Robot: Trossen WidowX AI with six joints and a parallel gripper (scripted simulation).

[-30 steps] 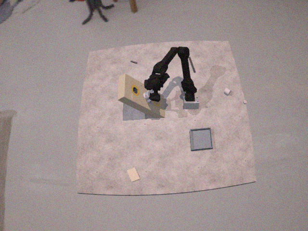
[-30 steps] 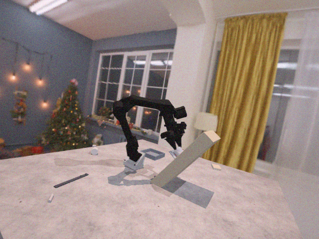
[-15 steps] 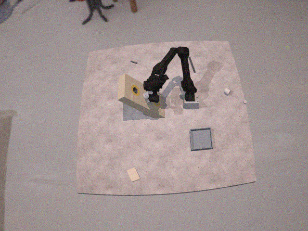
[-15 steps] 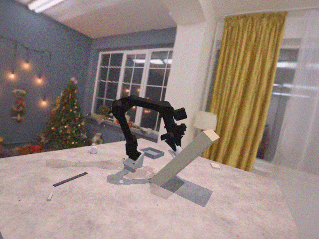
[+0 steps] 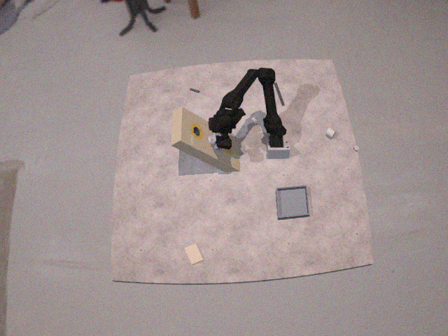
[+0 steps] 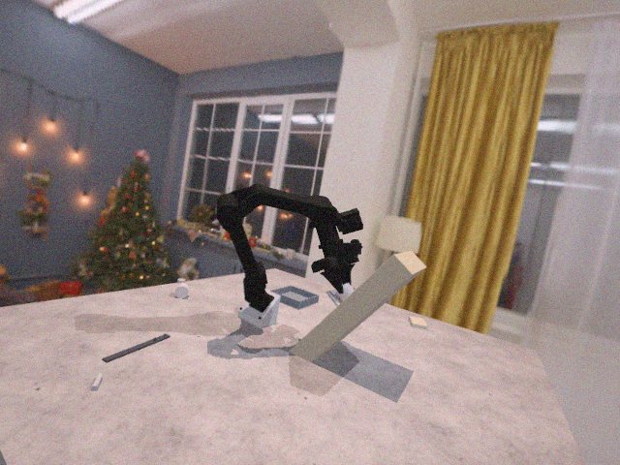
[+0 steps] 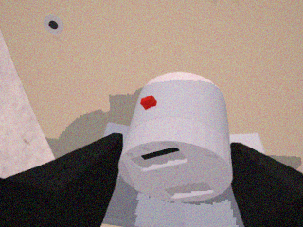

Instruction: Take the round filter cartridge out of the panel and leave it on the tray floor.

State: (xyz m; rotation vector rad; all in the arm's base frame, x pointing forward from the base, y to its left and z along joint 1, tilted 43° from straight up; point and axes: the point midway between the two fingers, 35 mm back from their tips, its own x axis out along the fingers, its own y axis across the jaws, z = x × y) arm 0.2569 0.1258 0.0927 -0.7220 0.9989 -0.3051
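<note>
The service panel lies 50 mm ahead of my gripper tip and 20 mm below it. The rest, counted from my gripper tip: round filter cartridge (right at my gripper tip); grey tray (360 mm behind, 240 mm to the left, 170 mm below).
</note>
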